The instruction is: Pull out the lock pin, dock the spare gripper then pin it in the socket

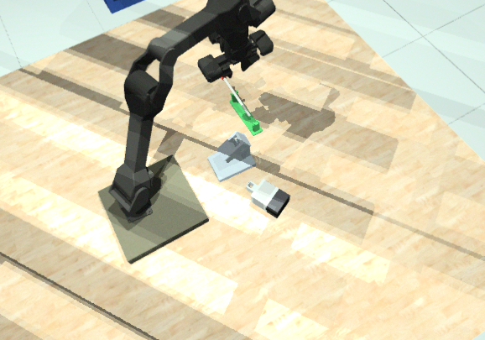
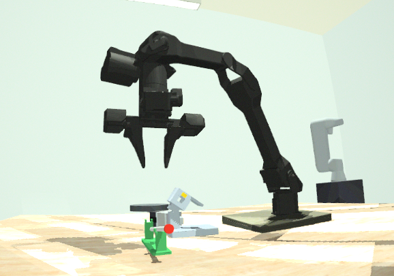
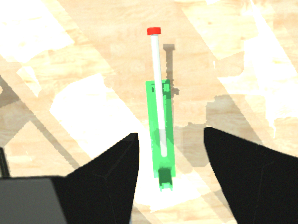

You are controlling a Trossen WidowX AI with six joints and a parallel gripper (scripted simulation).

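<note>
Right now my gripper tip is 4 cm to the left of the green cradle and 12 cm above it. Also, from my gripper tip: spare gripper (6 cm behind, 30 cm to the right, 13 cm below); mount (8 cm behind, 16 cm to the right, 10 cm below).
</note>
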